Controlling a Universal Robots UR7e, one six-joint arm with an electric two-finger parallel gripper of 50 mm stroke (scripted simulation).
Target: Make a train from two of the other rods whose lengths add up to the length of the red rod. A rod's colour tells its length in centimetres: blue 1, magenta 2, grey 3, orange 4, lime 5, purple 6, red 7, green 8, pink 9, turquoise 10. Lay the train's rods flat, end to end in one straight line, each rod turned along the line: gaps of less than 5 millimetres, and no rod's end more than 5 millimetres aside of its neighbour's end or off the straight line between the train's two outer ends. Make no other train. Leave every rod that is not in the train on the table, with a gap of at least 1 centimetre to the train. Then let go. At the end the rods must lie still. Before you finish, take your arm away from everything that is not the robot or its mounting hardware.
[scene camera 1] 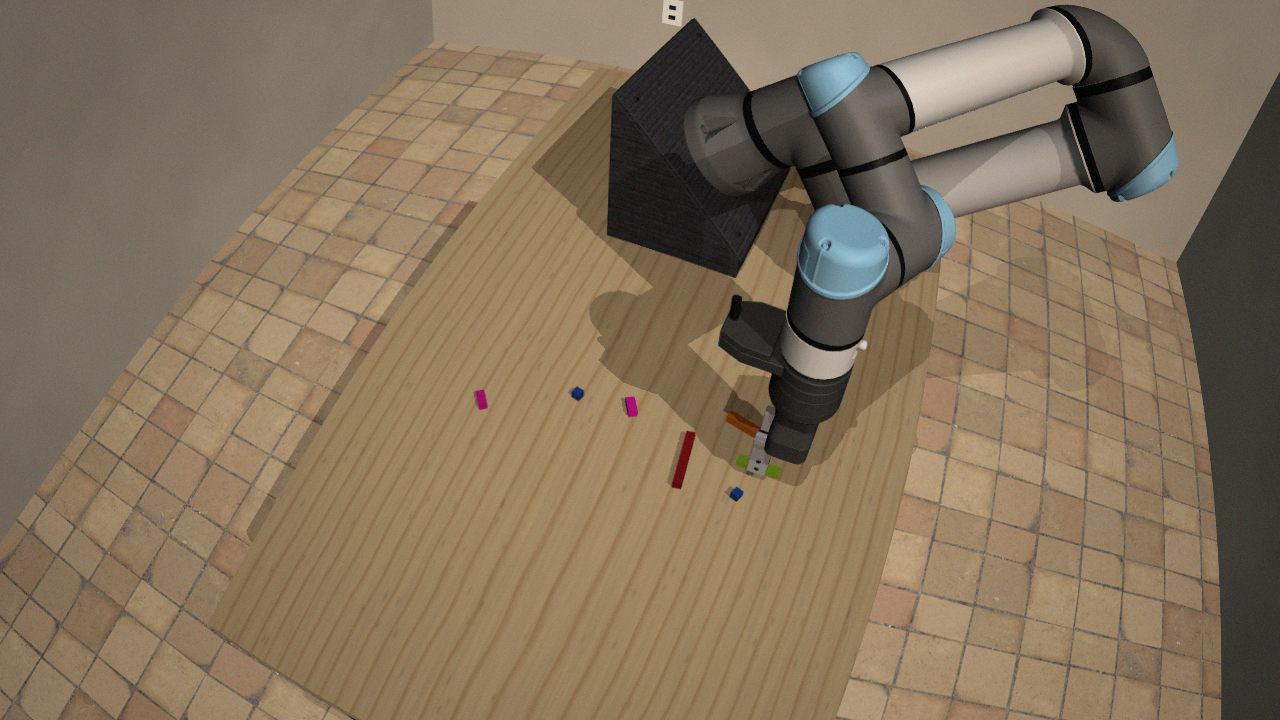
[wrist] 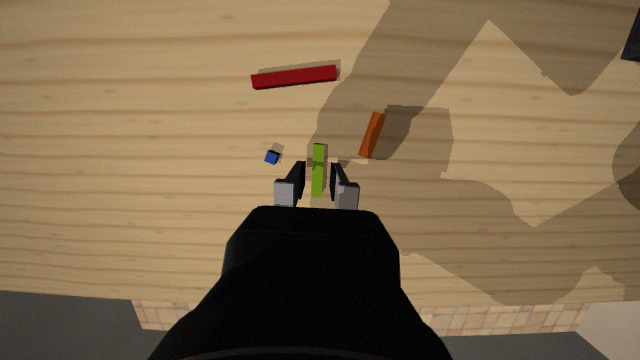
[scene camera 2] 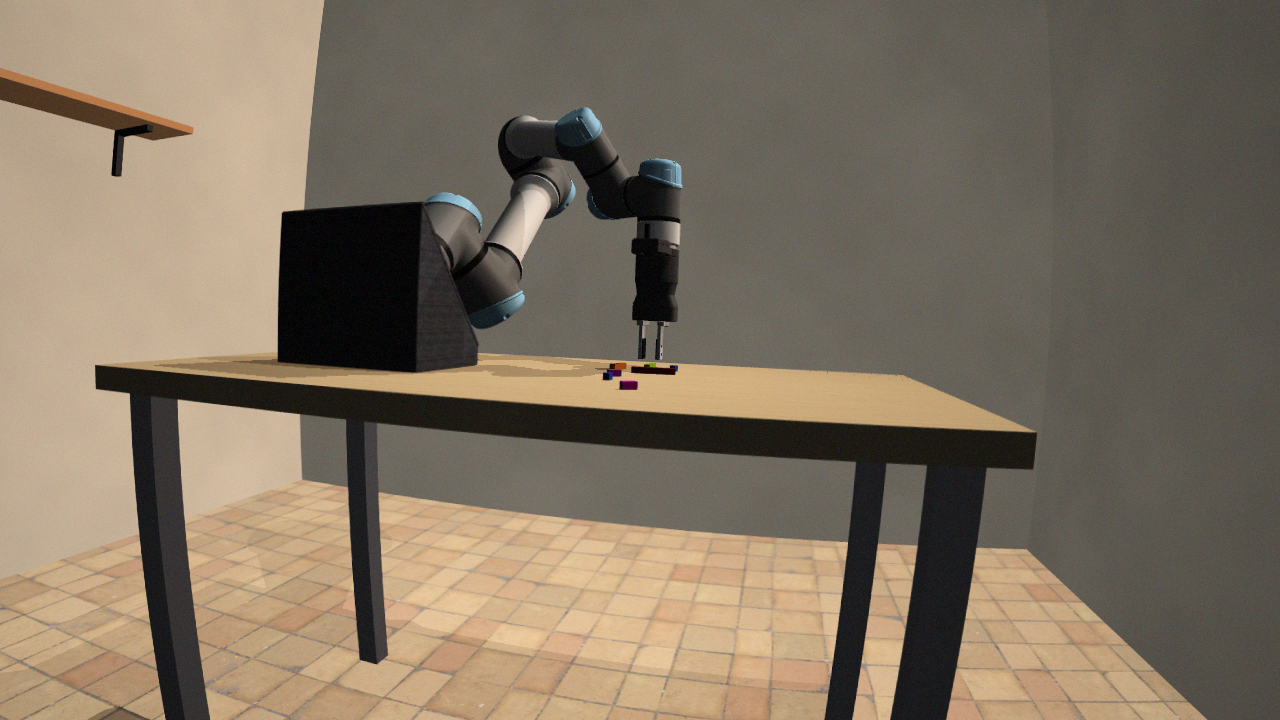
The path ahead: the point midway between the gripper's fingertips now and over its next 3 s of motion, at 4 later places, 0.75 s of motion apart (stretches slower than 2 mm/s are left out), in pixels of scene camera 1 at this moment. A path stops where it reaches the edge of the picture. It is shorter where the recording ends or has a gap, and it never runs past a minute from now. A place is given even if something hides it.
My gripper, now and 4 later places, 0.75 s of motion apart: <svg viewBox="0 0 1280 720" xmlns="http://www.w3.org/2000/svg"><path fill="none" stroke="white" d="M760 459L758 467L761 455L773 416L753 410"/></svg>
